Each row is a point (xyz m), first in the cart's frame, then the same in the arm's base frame.
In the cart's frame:
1: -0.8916 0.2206 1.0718
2: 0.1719 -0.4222 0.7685
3: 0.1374 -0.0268 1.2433
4: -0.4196 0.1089 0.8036
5: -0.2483 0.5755 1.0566
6: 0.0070 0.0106 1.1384
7: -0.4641 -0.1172 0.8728
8: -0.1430 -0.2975 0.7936
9: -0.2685 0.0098 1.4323
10: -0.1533 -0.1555 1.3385
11: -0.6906 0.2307 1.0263
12: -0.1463 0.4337 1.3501
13: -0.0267 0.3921 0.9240
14: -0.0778 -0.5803 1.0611
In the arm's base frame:
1: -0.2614 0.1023 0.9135
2: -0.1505 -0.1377 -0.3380
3: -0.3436 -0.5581 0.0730
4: -0.0101 -0.0313 0.4380
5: 0.0565 -0.5226 0.6935
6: -0.2610 -0.4368 0.1617
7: -0.1945 0.0861 0.3376
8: -0.1641 0.0002 -0.0279
9: -0.5564 -0.3910 0.4316
10: -0.5440 -0.3360 0.2166
11: -0.1812 -0.0191 0.7673
12: -0.2429 -0.6611 0.6052
13: 0.1113 -0.5121 0.3817
14: -0.5228 -0.0250 -0.1907

